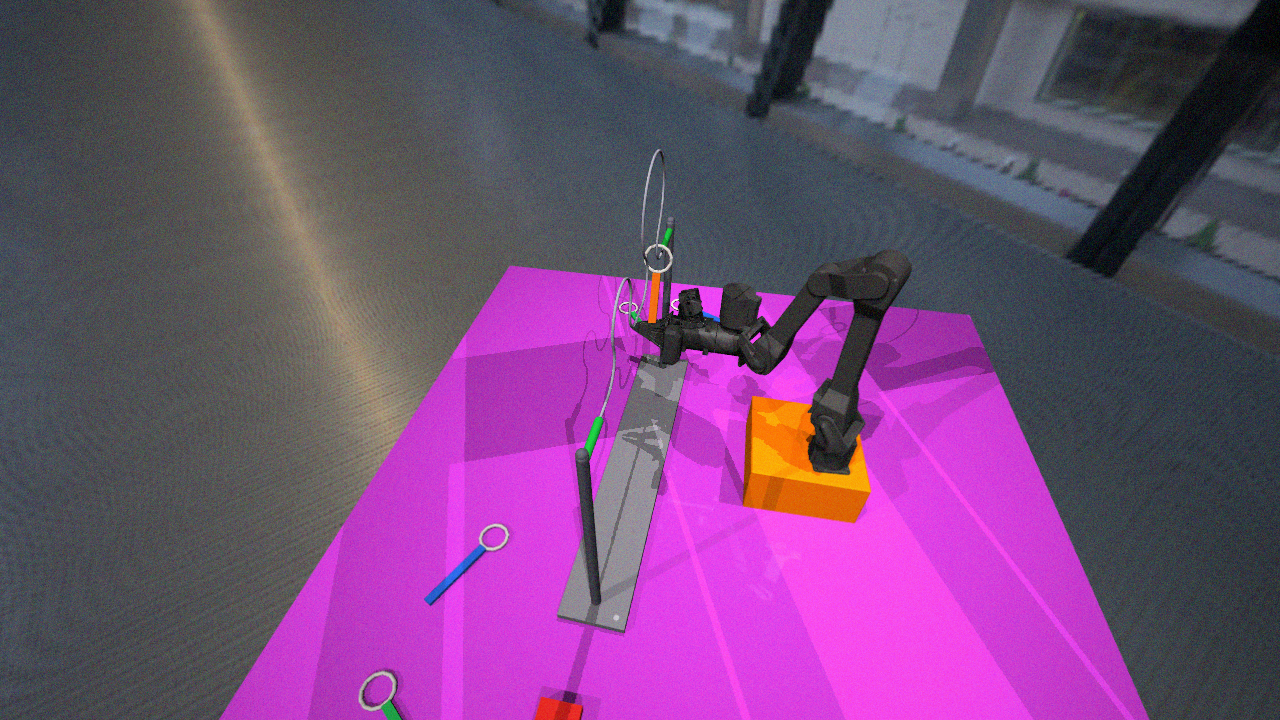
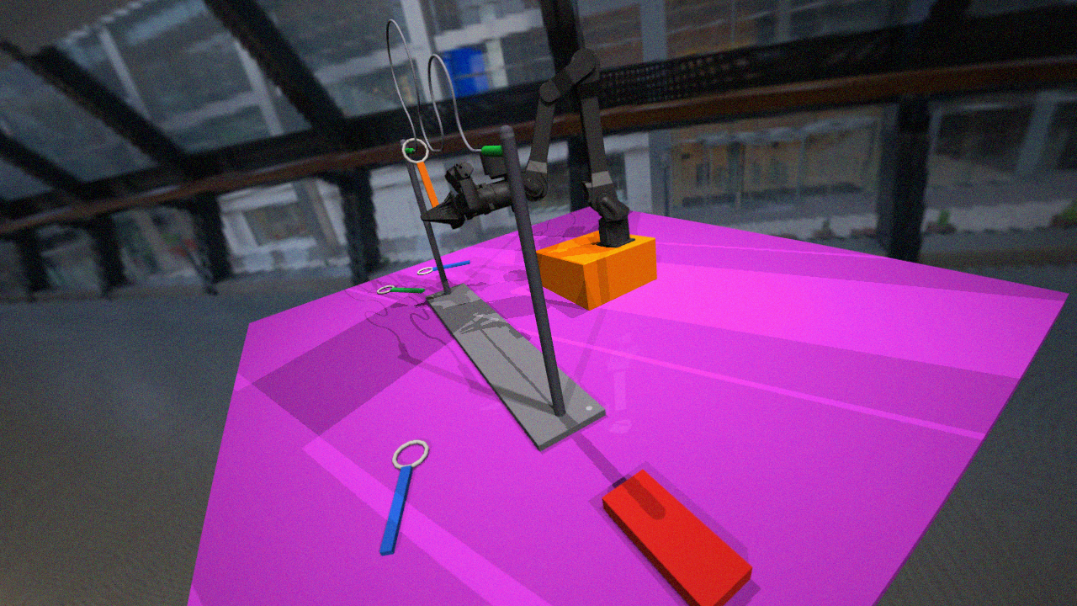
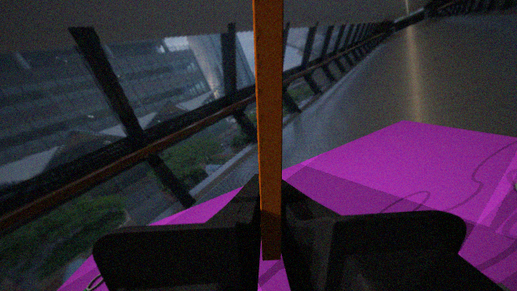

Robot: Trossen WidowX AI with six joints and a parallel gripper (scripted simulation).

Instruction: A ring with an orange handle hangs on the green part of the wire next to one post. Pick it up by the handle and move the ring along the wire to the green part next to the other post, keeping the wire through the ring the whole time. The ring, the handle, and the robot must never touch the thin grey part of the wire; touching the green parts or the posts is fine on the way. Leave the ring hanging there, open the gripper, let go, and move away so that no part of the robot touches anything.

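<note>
Right now the ring with orange handle is 80 mm above my gripper tip, 40 mm behind it and 30 mm to the right of it. Also, from my gripper tip: red block 630 mm to the left, 240 mm below, 50 mm ahead; then ring with blue handle 350 mm to the left, 250 mm below, 240 mm ahead.
</note>
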